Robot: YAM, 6 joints.
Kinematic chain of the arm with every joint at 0, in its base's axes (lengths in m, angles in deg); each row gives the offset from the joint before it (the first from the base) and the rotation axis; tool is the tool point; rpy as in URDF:
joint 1: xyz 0 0 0.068 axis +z
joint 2: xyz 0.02 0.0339 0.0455 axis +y
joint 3: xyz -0.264 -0.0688 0 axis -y
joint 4: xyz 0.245 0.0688 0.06 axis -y
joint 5: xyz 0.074 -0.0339 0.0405 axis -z
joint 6: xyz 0.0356 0 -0.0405 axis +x
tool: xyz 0 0 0 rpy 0 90 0
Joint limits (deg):
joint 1: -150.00..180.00
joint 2: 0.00..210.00
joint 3: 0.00..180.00
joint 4: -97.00..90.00
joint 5: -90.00..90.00
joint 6: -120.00..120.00
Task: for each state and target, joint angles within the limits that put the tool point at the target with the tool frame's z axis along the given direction. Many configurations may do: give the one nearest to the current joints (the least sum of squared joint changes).
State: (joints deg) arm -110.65 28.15 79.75 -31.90 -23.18 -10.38
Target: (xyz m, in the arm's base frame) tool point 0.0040 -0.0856 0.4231 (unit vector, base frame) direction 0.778 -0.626 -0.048
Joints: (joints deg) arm -110.53 35.88 63.81 -36.64 -71.51 -10.38
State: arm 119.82 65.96 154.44 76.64 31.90 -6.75
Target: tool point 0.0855 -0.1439 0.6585 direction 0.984 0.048 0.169
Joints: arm 109.11 70.82 152.57 66.85 71.07 -6.75
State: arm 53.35 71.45 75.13 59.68 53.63 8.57
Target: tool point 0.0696 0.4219 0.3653 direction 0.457 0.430 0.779
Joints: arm 82.53 114.89 83.07 89.87 23.40 8.57
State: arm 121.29 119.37 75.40 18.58 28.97 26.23
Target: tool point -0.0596 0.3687 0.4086 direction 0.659 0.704 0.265
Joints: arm 103.59 93.34 77.07 42.85 53.70 26.23
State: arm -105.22 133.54 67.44 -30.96 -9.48 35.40
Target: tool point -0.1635 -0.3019 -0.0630 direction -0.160 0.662 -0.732
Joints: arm -115.87 154.27 86.17 -57.59 25.65 35.40
